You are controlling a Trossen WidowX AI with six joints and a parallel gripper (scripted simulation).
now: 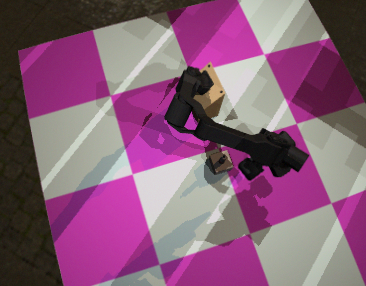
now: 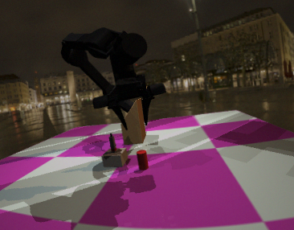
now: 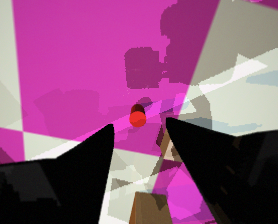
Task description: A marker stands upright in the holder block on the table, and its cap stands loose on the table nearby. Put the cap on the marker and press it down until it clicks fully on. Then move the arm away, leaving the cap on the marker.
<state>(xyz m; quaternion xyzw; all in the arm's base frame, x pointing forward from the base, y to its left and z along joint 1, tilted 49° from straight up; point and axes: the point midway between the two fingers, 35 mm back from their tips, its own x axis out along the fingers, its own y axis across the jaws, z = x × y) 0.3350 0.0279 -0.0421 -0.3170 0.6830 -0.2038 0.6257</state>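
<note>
Right now my gripper tip is 11 cm above the red cap and 3 cm past it. From my gripper tip the other things lie so: holder block 11 cm below, 10 cm to the right, 8 cm behind.
</note>
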